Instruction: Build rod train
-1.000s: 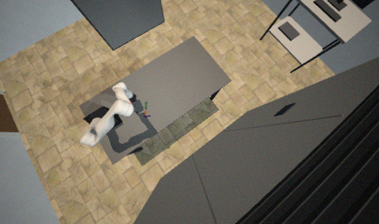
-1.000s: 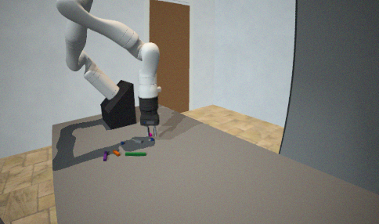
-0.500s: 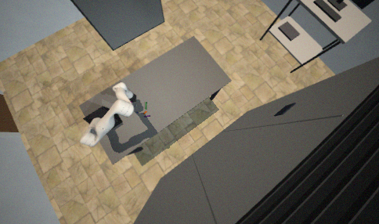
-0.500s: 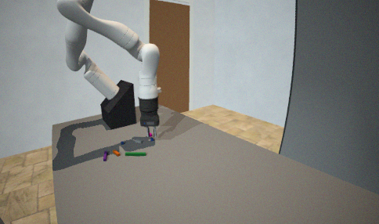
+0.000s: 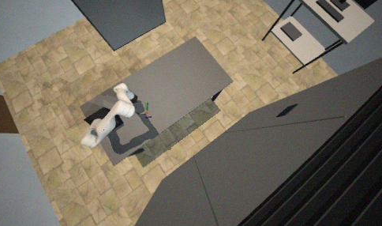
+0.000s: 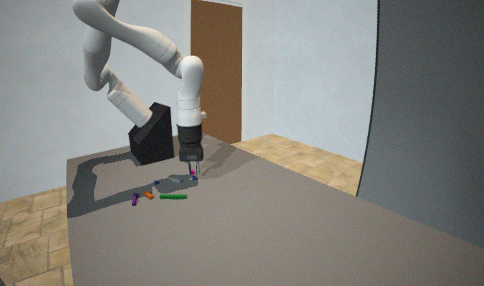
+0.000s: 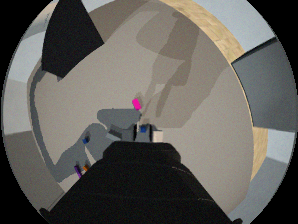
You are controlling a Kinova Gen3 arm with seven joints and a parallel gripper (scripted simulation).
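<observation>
Right now the magenta rod is 4 cm behind my hand, 2 cm to the left of it and 3 cm below it. From my hand the other things lie so: orange rod: 2 cm ahead, 18 cm to the right, 3 cm below; then green rod: 7 cm ahead, 12 cm to the right, 3 cm below; then grey rod: 2 cm behind, 6 cm to the right, 3 cm below.
</observation>
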